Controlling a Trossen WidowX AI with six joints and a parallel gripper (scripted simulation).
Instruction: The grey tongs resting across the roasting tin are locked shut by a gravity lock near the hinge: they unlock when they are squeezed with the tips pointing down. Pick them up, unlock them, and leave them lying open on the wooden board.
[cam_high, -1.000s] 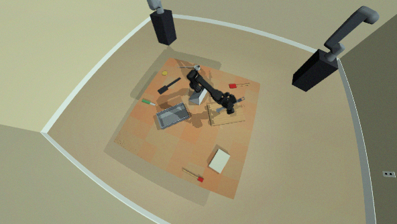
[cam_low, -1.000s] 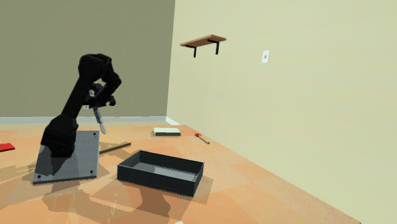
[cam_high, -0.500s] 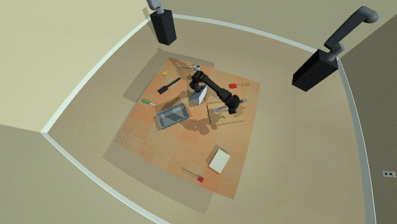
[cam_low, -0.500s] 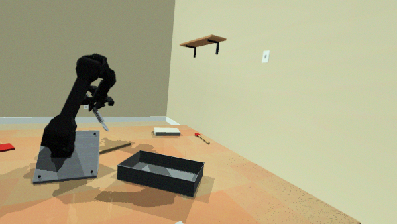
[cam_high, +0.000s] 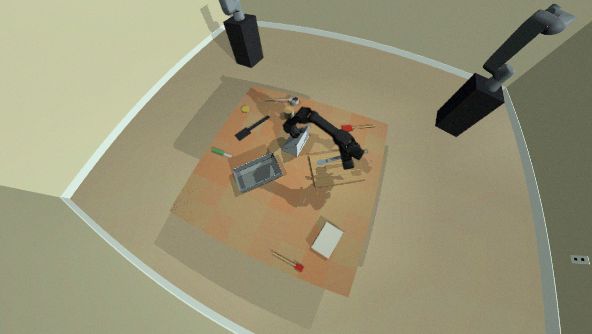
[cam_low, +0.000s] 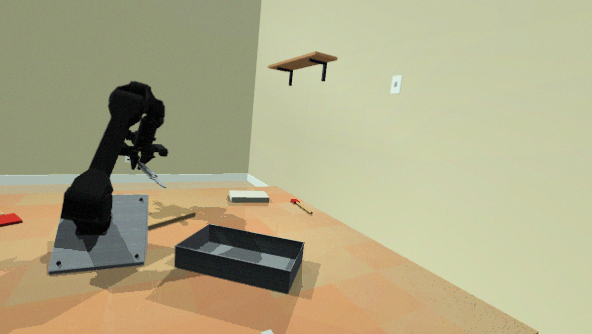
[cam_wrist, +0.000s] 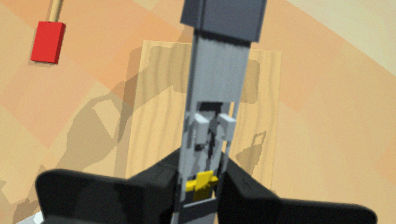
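Now: gripper tip 1 cm short of the wooden board, 2 cm to the left of it and 15 cm above it. Round my gripper tip: red-headed spatula (38 cm behind, 4 cm to the right, 15 cm below); white block (47 cm ahead, 13 cm to the left, 15 cm below); yellow lock piece (1 cm ahead, 3 cm above).
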